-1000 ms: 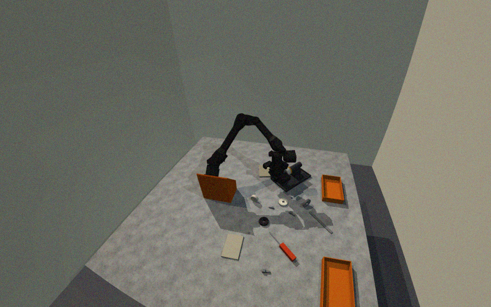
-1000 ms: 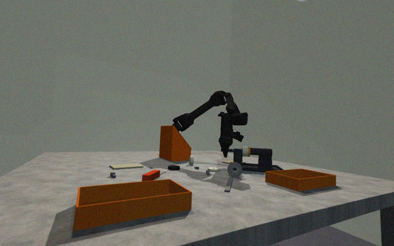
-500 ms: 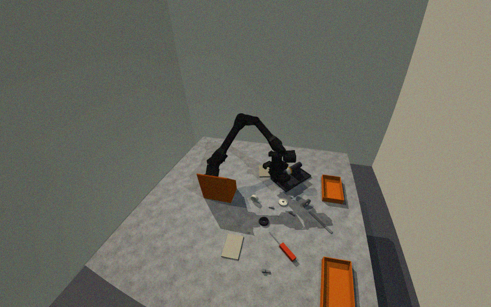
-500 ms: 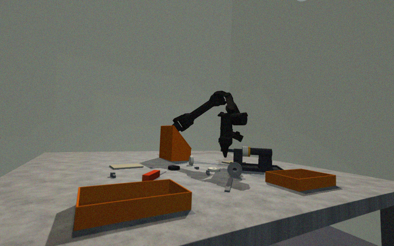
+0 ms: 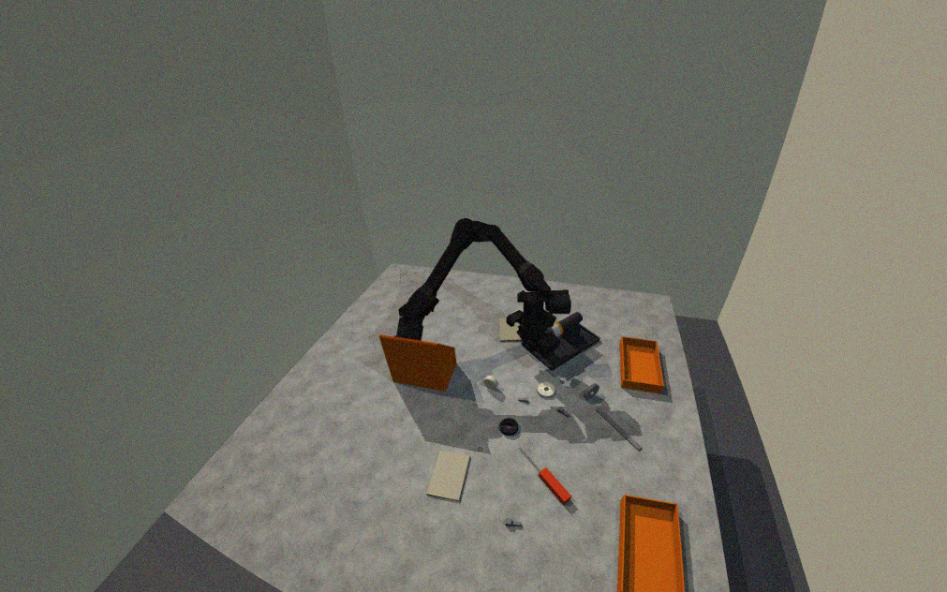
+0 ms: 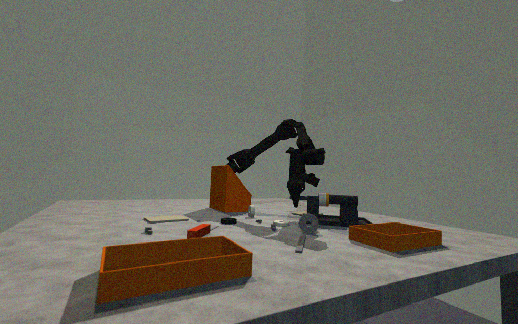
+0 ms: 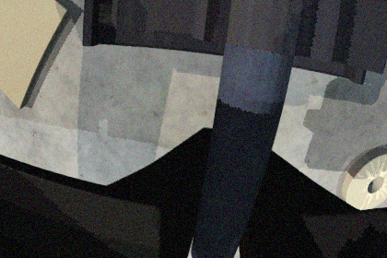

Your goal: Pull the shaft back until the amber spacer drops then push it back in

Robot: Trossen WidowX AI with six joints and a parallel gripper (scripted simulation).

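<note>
My gripper tip is 50 mm to the right of the dark shaft, 40 mm short of it and 30 mm below it. The rest, counted from my gripper tip: amber spacer: 80 mm to the left, 70 mm ahead, 30 mm above; white spacer: 70 mm to the left, 60 mm ahead, 30 mm above; white ring: 110 mm to the right, 60 mm ahead, 40 mm below.
</note>
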